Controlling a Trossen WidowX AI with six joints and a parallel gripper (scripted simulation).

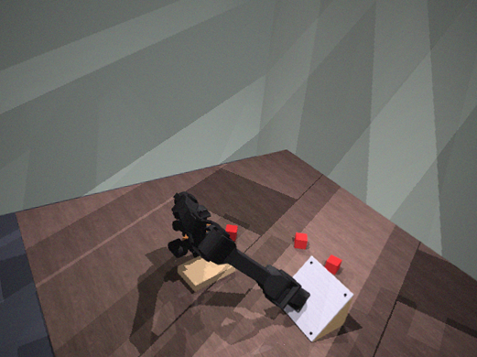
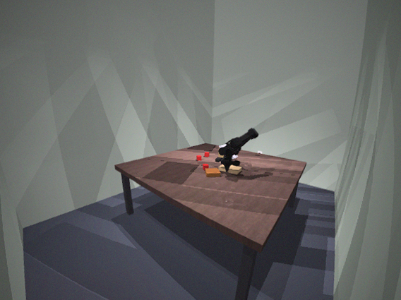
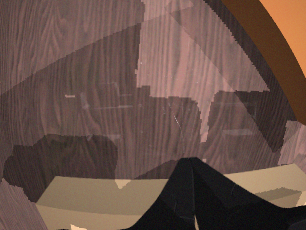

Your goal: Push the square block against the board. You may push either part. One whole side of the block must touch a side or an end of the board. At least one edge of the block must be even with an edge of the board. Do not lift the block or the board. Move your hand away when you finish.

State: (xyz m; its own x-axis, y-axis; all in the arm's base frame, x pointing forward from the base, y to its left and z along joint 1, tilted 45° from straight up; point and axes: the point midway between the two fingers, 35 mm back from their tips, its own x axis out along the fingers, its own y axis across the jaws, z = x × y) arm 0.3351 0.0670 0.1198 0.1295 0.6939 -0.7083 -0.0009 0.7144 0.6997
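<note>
The pale board lies 6 cm behind my gripper tip and 1 cm above it. The rest, counted from my gripper tip: square block: 9 cm ahead, 8 cm to the right, 1 cm above.
</note>
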